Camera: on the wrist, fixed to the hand. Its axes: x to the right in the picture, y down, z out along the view.
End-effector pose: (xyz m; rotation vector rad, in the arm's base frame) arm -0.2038 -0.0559 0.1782 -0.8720 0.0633 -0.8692
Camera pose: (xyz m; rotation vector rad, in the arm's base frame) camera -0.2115 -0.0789 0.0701 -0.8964 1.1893 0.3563
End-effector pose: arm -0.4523 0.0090 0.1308 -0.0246 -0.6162 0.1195
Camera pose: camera -0.4233 0.0695 0.0426 -1.0282 -0.0980 1.2603
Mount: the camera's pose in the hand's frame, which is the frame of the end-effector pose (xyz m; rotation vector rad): -0.0201 0.0622 -0.0895 -0.5790 0.4147 1.4087
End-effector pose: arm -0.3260 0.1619 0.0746 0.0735 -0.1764 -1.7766
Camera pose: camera -0.2486 0.1618 -0.0047 -0.0911 0.4957 -0.3305
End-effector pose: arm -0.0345 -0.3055 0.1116 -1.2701 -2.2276 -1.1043
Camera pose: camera 0.0218 -0.3673 0.1844 -1.9890 -0.3437 -1.1446
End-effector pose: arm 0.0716 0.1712 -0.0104 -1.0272 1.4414 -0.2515
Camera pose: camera -0.0379 0.1831 -0.0229 -0.1611 2.3412 1.0733
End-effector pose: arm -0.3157 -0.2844 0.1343 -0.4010 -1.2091 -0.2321
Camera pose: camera -0.2220 -0.2663 0.0780 -1.5133 -0.2272 0.5545
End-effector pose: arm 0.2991 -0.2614 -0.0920 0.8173 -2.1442 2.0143
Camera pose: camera 0.2633 -0.1709 -0.1450 1.0997 2.3291 -1.0122
